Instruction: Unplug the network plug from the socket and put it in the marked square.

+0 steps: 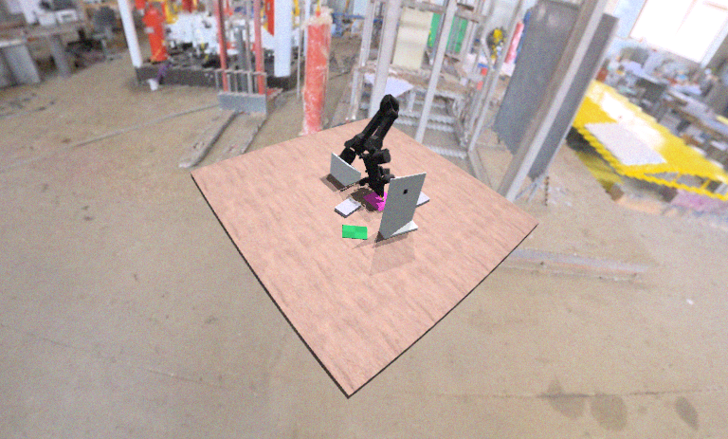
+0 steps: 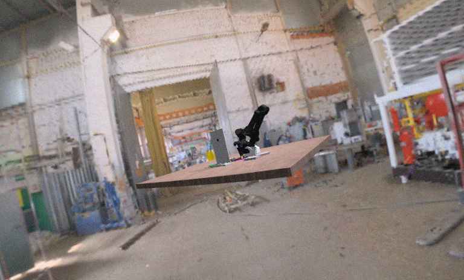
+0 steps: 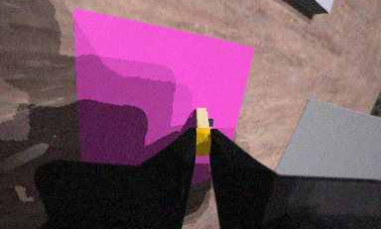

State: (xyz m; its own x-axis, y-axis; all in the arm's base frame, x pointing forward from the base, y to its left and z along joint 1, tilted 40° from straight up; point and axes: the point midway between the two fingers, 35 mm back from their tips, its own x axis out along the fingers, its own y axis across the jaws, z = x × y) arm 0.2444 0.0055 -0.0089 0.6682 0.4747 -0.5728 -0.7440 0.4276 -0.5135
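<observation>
Now: gripper tip right at the yellow plug. Round my gripper tip: green patch: 25 cm to the right, 6 cm ahead, 2 cm below; then magenta marked square: 2 cm below, 1 cm behind; then light-grey panel: 16 cm ahead, 10 cm above, 9 cm to the right.
</observation>
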